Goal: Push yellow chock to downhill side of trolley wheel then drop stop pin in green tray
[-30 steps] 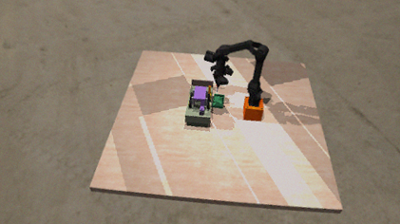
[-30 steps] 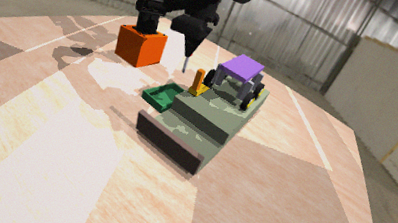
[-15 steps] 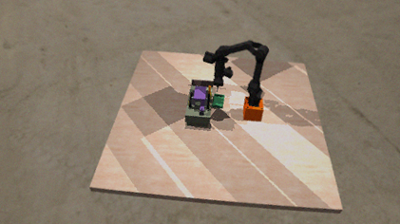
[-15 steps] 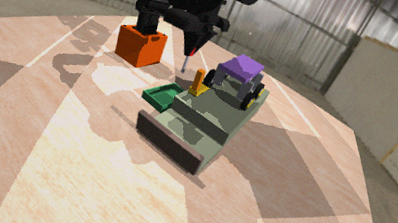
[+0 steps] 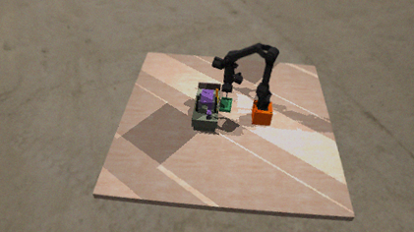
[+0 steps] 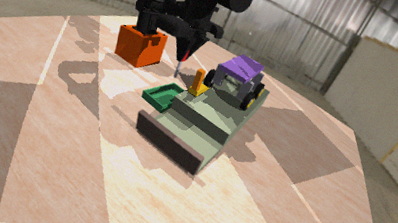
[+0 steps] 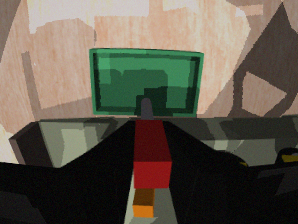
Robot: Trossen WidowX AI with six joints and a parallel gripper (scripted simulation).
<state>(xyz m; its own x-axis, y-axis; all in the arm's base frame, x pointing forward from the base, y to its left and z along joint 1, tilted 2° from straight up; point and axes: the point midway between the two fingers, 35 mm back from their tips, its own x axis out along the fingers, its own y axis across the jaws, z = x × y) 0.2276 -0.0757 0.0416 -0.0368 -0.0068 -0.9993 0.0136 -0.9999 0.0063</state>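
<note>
The yellow chock lies 60 mm ahead of my gripper tip, 30 mm below it and 20 mm to the left of it. From my gripper tip the other things lie so: stop pin: right at my gripper tip; then dark raised lip: 140 mm to the right, 130 mm ahead, 80 mm below; then trolley: 120 mm to the left, 110 mm ahead, 10 mm below.
</note>
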